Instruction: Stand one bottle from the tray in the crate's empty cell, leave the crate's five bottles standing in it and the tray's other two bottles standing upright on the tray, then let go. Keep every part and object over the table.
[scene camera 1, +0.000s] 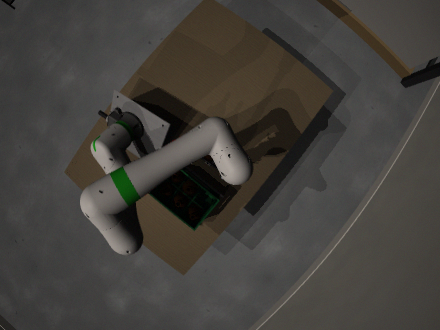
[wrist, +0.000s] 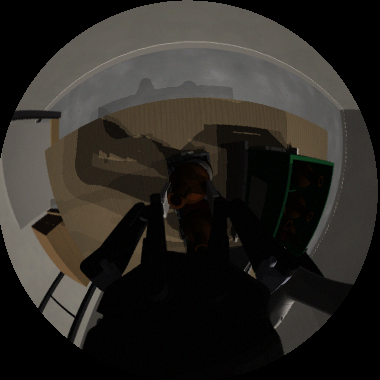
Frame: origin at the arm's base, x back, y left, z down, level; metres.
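Seen in the pictures: gripper, between the fingertips: (wrist: 188, 188); arm's base, origin of its link: (scene camera 1: 131, 125).
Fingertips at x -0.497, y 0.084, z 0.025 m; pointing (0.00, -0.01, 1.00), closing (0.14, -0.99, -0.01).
Observation:
Pixels of each thing's top centre, then the offset from my fingertips to it. "spot": a spot on its surface instead. Level surfaces: height alone.
- dark tray, a spot on its surface: (wrist: 189, 156) spot: dx -0.043, dy -0.011, dz +0.096 m
- second brown bottle, centre of its top: (wrist: 201, 248) dx +0.103, dy -0.004, dz -0.038 m
- wooden table, height of its surface: dz +0.122 m
- dark upright panel, a spot on its surface: (wrist: 246, 175) spot: dx +0.025, dy -0.147, dz +0.092 m
My gripper (wrist: 188, 188) is shut on a brown bottle (wrist: 191, 176) in the wrist view, with one fingertip on each side of it. The bottle's neck points toward the camera, and its base is at the far end of the dark tray (wrist: 189, 156). A second brown bottle (wrist: 197, 224) stands behind it, nearer the gripper's body; a third cannot be made out. The green crate (scene camera 1: 195, 228) (wrist: 312, 159) is to the right in the wrist view, with dark brown bottles (scene camera 1: 187, 187) (wrist: 295, 207) in its cells. The arm hides the gripper and tray in the scene view; the empty cell cannot be told.
The white arm (scene camera 1: 165, 162) reaches over the crate and the wooden table (scene camera 1: 205, 50). A dark upright panel (wrist: 246, 175) stands between tray and crate. The arm's base plate (scene camera 1: 156, 125) is at the table's left. The table's edge runs beyond the tray.

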